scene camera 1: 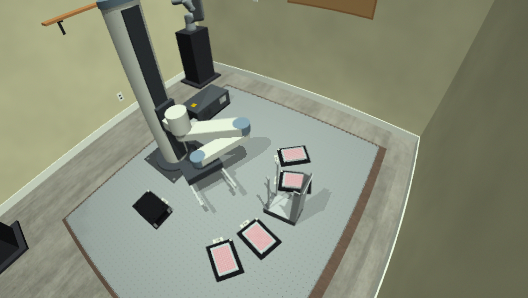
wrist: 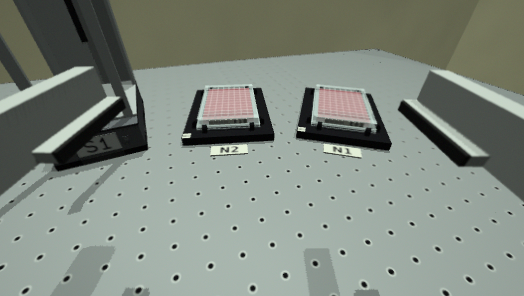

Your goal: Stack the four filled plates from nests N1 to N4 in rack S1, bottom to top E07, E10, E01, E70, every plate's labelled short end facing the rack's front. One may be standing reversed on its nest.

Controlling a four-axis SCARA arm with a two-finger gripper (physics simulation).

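Frame: origin at the arm's base, x ahead, y left, z up, level; metres.
Seen in the pictures: gripper, fingertip midpoint: (scene camera 1: 219, 196) (wrist: 262, 88); arm's base, link origin: (scene camera 1: 176, 155).
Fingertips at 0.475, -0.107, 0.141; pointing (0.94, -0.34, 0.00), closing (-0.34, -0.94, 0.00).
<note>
Pixels of each thing's top centre, then the offset from my fingertips to it, as dx, dy, dz. "spot": a spot on its surface instead. Level surfaces: height alone.
- black nest N1, surface spot: (wrist: 381, 140) spot: +0.063, -0.187, -0.116
- nest N2, surface spot: (wrist: 266, 134) spot: +0.126, -0.053, -0.117
- rack S1, top centre: (scene camera 1: 288, 175) +0.235, +0.152, +0.164
- perforated mat, surface height: dz -0.128
- dark grey box, surface spot: (scene camera 1: 209, 102) spot: -0.523, +0.483, -0.013
My gripper (scene camera 1: 219, 197) (wrist: 262, 88) is open and empty, low over the mat, short of the nests. A pink-filled plate (scene camera 1: 293, 154) (wrist: 344, 105) lies on black nest N1 (wrist: 381, 140). Another filled plate (scene camera 1: 292, 180) (wrist: 229, 105) lies on nest N2 (wrist: 266, 134), beside rack S1 (scene camera 1: 298, 204) (wrist: 131, 140). The rack stands upright; no plate shows in it. Two more filled plates, one (scene camera 1: 259, 236) nearer the rack and another (scene camera 1: 224, 258), lie on black nests at the front in the scene view; their tags are unreadable there. The plates' end labels are too small to read.
A black block-like stand (scene camera 1: 152, 209) sits at the left of the perforated mat (scene camera 1: 115, 245). A dark grey box (scene camera 1: 209, 102) with a yellow mark stands behind the arm's column (scene camera 1: 137, 70). The rack's tall posts rise beside nest N2, at the left in the wrist view.
</note>
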